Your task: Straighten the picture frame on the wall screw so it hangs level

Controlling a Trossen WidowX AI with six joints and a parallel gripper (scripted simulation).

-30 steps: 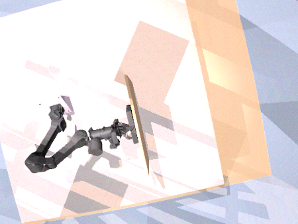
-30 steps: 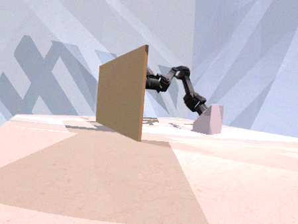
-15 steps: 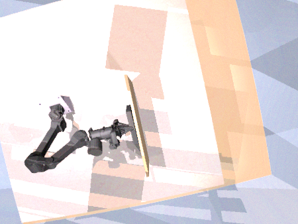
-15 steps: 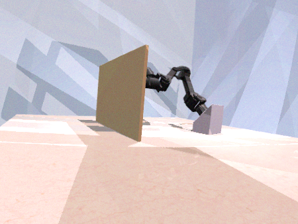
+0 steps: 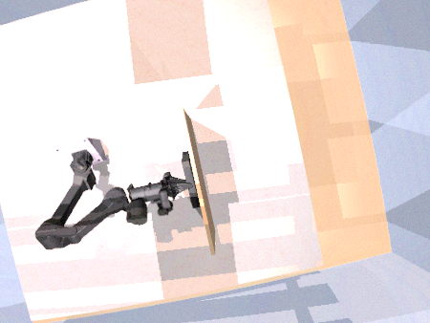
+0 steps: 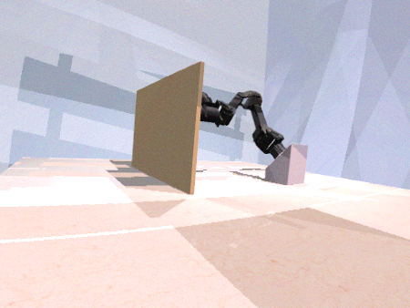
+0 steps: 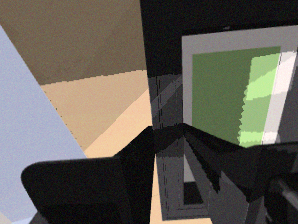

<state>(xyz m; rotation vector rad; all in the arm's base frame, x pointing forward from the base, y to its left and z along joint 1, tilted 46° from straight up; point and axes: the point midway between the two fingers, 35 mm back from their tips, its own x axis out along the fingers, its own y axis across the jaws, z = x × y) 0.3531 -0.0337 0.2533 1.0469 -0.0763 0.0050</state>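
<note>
Now: gripper tip 5 cm above the picture frame and 1 cm to the right of it. Also, from my gripper tip: tan wall panel: 7 cm below, 2 cm ahead, 1 cm to the left.
</note>
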